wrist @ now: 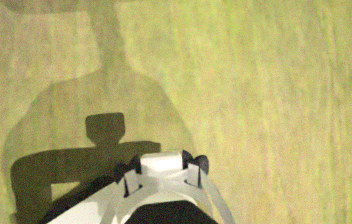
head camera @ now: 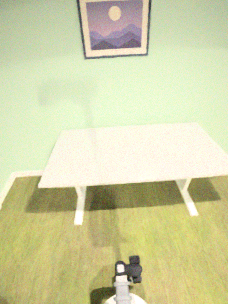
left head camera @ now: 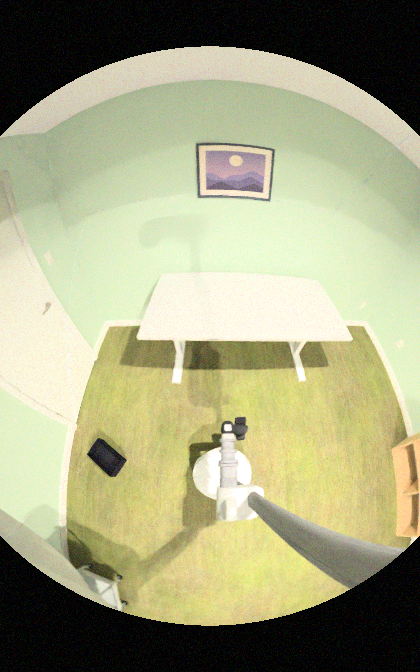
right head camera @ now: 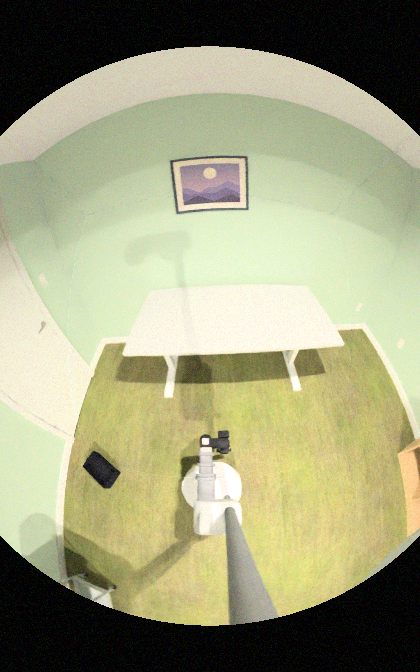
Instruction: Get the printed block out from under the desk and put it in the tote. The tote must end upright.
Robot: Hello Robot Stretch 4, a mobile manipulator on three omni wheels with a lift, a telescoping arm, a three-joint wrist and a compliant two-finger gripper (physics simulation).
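The printed block is a small pale block between the dark fingertips in the wrist view. My gripper is shut on it and points down over the floor. In the head views the dark wrist is in front of the white desk, and the block cannot be made out there. The tote is a small black box on the floor, left of my base. It seems to stand upright, with its dark inside facing up.
The desk's two white legs stand beyond the wrist. An orange shelf unit is at the right wall. A pale wheeled cart is at the lower left. A door is on the left.
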